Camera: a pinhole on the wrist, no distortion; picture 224 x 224 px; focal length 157.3 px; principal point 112.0 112.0 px. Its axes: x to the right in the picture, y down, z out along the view. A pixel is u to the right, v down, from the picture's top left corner.
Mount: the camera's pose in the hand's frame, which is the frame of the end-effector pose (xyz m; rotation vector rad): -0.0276 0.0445 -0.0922 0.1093 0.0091 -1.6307
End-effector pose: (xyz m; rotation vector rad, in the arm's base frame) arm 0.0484 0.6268 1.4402 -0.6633 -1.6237 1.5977
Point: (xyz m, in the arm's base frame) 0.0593 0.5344 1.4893
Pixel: 209.4 81.2
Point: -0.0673 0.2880 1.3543
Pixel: 93.8 45.2
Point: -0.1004 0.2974 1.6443
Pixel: 192.3 85.5
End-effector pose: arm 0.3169 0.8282 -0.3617 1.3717 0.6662 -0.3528
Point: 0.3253 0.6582 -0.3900
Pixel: 155.0 141.1
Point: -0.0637 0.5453 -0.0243
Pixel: outside the picture
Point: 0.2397 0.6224 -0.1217
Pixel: 75.9 7.7
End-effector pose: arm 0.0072 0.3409 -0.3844 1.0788 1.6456 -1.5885
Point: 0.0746 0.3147 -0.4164
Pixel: 53.6 145.6
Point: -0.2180 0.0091 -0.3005
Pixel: 191.7 133.1
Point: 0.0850 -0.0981 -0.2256
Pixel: 114.7 58.1
